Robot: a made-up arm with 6 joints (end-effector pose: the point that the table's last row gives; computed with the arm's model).
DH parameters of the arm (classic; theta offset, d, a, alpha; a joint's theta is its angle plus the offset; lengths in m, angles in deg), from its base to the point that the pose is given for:
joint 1: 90 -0.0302 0.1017 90
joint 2: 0 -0.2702 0.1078 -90
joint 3: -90 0.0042 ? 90
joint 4: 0 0.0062 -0.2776 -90
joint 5: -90 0.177 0.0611 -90
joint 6: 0 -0.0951 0.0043 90
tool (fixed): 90 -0.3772 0 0
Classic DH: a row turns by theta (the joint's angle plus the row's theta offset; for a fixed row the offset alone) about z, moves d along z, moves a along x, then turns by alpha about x.
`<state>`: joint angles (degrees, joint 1 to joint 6).
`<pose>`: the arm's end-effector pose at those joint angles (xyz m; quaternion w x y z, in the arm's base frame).
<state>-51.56 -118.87 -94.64 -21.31 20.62 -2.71</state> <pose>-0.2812 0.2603 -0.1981 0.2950 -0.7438 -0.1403 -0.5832</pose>
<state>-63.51 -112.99 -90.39 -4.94 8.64 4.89</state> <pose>-0.2608 0.2307 -0.1611 0.2095 -0.7908 -0.1522 -0.5546</pose>
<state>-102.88 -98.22 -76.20 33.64 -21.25 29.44</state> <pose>-0.1746 0.1535 -0.0346 0.2099 -0.8844 -0.1080 -0.4026</pose>
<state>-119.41 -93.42 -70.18 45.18 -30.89 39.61</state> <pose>-0.1310 0.1077 -0.0254 0.2757 -0.8810 -0.0738 -0.3773</pose>
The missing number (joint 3, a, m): 0.2794
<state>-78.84 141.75 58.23 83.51 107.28 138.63</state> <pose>0.4028 0.3416 0.1619 0.5402 -0.1868 -0.6565 0.4922</pose>
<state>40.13 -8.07 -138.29 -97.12 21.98 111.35</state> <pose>-0.2496 -0.6355 0.4717 0.2051 -0.8321 0.1440 0.4949</pose>
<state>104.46 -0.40 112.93 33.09 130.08 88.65</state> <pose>-0.1521 0.0283 -0.1391 0.8188 0.5266 0.0717 -0.2170</pose>
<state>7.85 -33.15 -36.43 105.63 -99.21 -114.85</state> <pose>-0.0521 -0.1737 -0.7180 0.5201 -0.0945 -0.1552 -0.8345</pose>
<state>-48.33 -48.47 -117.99 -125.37 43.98 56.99</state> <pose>-0.1768 0.4235 0.5918 0.1601 0.7678 -0.4930 -0.3766</pose>
